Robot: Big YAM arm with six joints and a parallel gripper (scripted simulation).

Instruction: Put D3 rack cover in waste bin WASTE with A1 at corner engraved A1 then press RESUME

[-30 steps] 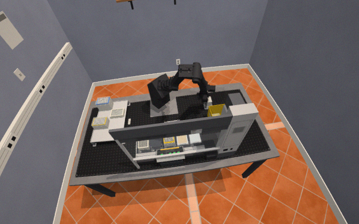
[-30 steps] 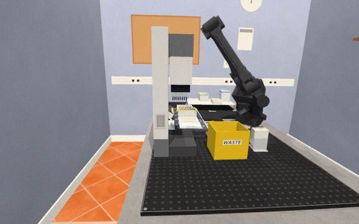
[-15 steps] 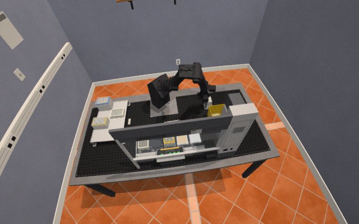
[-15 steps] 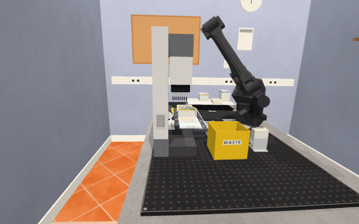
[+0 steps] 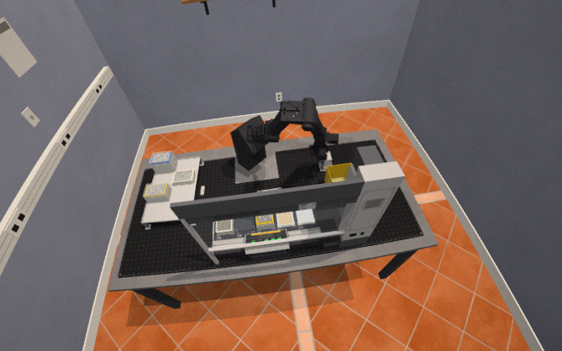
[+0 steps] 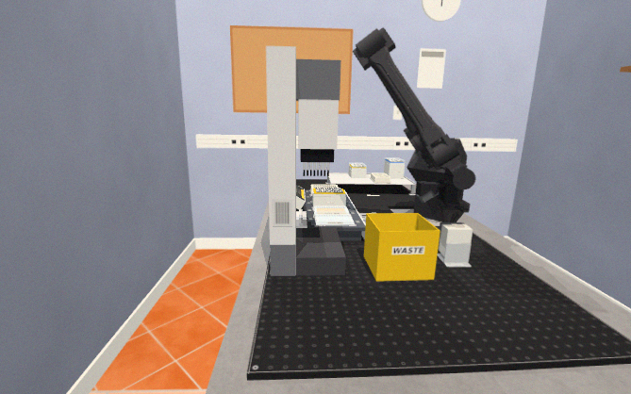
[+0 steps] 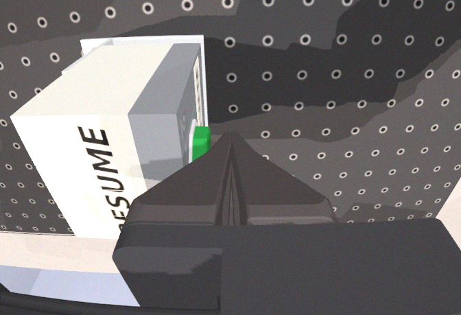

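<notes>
The white resume box is 30 mm to the left of my hand, 10 mm below it and 10 mm behind it. The rest, counted from my hand: clear cover 150 mm ahead, 140 mm to the left, 60 mm below; then yellow waste bin 150 mm ahead, 140 mm to the left, 40 mm below; then RG nest 250 mm to the right, 250 mm ahead, 80 mm below.
</notes>
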